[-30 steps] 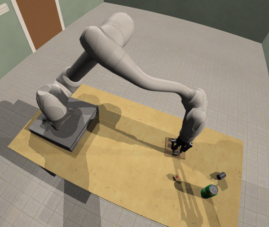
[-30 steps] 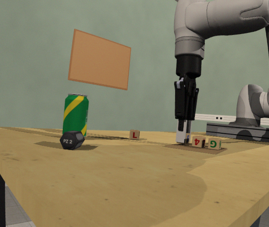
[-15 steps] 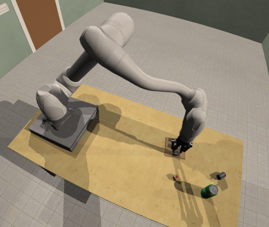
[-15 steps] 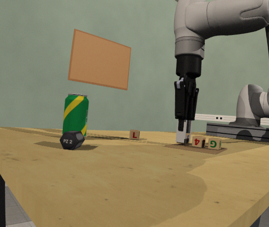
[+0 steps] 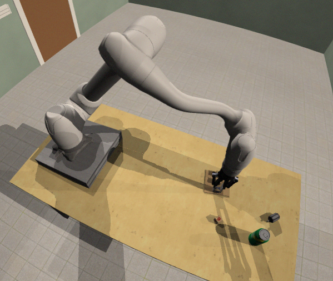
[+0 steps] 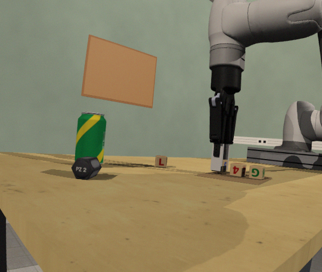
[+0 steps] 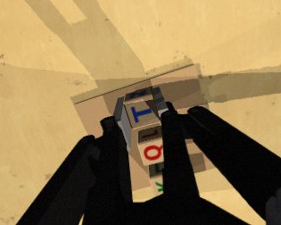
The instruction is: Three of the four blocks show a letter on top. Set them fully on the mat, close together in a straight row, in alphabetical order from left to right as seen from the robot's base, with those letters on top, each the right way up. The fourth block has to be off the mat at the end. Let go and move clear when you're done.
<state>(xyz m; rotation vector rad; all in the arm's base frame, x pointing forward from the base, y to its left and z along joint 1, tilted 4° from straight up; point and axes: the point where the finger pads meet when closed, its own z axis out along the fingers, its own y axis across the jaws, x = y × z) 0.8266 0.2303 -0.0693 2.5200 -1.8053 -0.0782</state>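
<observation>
My gripper is now 20 mm above the T block. The rest, counted from my hand: yellow can 280 mm ahead, 140 mm to the right, 20 mm above; then brown mat 20 mm behind, 50 mm to the left, 40 mm below.
</observation>
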